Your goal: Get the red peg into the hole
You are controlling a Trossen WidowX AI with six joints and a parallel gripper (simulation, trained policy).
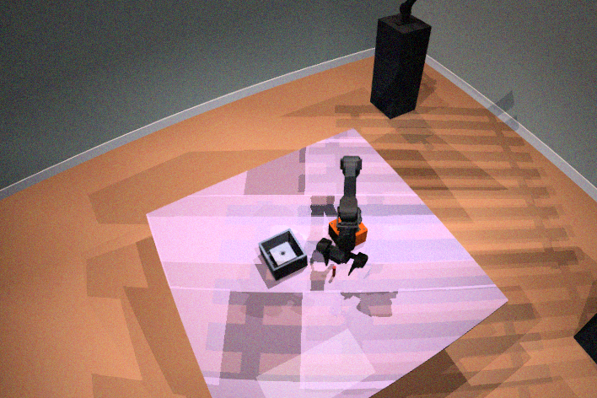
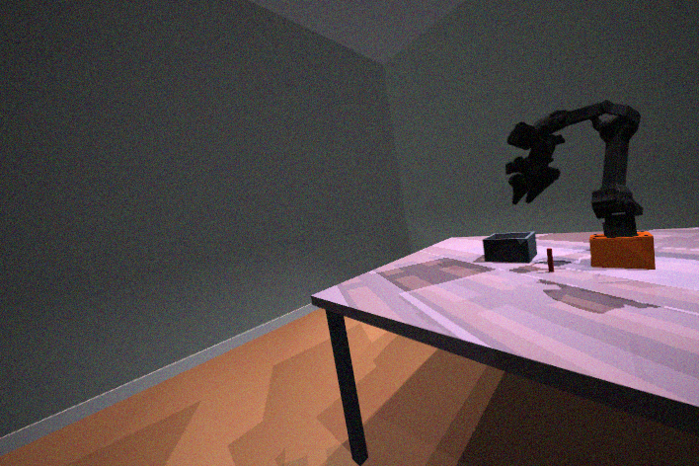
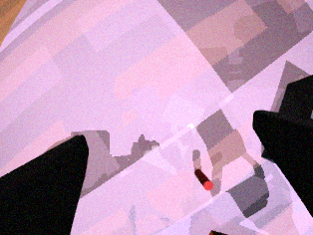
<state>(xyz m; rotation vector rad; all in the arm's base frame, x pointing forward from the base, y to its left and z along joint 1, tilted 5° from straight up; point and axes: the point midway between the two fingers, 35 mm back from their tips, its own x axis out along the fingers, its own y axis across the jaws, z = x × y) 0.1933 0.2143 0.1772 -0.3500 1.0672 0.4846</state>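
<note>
Right now my gripper tip is 50 mm past the red peg, 90 mm to the left of it and 210 mm above it. Round my gripper tip: grey plate 110 mm ahead, 270 mm to the right, 200 mm below; then dark box 110 mm ahead, 270 mm to the right, 220 mm below.
</note>
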